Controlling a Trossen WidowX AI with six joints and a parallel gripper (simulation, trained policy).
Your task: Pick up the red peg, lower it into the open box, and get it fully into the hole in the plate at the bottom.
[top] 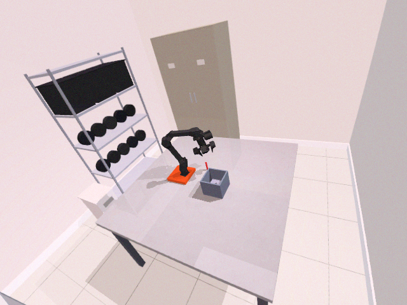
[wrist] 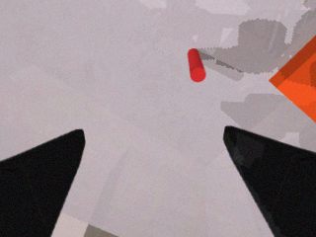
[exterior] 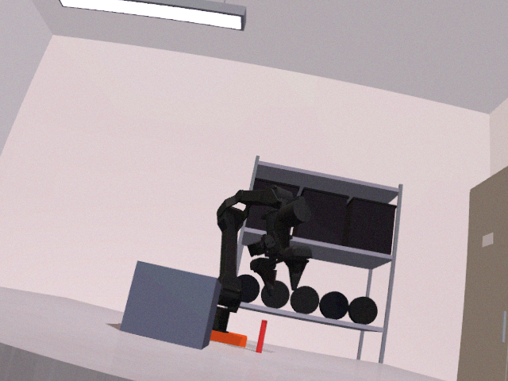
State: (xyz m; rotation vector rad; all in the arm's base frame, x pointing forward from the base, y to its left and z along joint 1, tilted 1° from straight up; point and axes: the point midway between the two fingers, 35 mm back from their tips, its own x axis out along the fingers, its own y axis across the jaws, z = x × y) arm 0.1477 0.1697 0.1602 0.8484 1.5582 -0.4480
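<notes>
Right now my gripper tip is 110 mm above the red peg, 30 mm to the left of it and 10 mm past it. Also, from my gripper tip: pale plate: 190 mm to the right, 190 mm ahead, 110 mm below.
</notes>
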